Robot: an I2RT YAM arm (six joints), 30 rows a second.
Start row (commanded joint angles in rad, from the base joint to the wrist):
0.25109, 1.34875, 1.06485, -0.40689, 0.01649, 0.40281
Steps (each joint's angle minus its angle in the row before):
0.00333, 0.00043, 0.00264, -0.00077, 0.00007, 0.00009
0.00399, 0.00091, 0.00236, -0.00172, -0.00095, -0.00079
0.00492, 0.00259, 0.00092, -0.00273, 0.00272, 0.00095
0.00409, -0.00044, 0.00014, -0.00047, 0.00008, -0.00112
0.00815, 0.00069, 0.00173, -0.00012, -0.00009, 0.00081
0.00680, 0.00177, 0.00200, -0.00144, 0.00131, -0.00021
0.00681, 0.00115, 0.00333, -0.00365, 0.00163, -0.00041
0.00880, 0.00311, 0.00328, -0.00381, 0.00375, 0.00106
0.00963, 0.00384, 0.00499, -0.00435, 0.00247, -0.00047
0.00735, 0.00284, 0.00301, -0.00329, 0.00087, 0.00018
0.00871, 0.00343, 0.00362, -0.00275, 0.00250, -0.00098
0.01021, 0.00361, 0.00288, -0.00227, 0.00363, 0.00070
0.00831, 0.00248, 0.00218, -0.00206, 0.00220, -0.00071
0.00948, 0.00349, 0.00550, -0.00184, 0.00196, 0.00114
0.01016, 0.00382, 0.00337, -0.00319, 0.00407, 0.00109
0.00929, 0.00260, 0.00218, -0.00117, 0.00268, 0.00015
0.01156, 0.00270, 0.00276, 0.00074, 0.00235, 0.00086
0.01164, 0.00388, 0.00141, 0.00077, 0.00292, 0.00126
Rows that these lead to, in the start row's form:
0.25442, 1.34918, 1.06749, -0.40766, 0.01656, 0.40290
0.25841, 1.35009, 1.06985, -0.40938, 0.01561, 0.40211
0.26333, 1.35268, 1.07077, -0.41211, 0.01833, 0.40306
0.26742, 1.35224, 1.07091, -0.41258, 0.01841, 0.40194
0.27557, 1.35293, 1.07264, -0.41270, 0.01832, 0.40275
0.28237, 1.35470, 1.07464, -0.41414, 0.01963, 0.40254
0.28918, 1.35585, 1.07797, -0.41779, 0.02126, 0.40213
0.29798, 1.35896, 1.08125, -0.42160, 0.02501, 0.40319
0.30761, 1.36280, 1.08624, -0.42595, 0.02748, 0.40272
0.31496, 1.36564, 1.08925, -0.42924, 0.02835, 0.40290
0.32367, 1.36907, 1.09287, -0.43199, 0.03085, 0.40192
0.33388, 1.37268, 1.09575, -0.43426, 0.03448, 0.40262
0.34219, 1.37516, 1.09793, -0.43632, 0.03668, 0.40191
0.35167, 1.37865, 1.10343, -0.43816, 0.03864, 0.40305
0.36183, 1.38247, 1.10680, -0.44135, 0.04271, 0.40414
0.37112, 1.38507, 1.10898, -0.44252, 0.04539, 0.40429
0.38268, 1.38777, 1.11174, -0.44178, 0.04774, 0.40515
0.39432, 1.39165, 1.11315, -0.44101, 0.05066, 0.40641

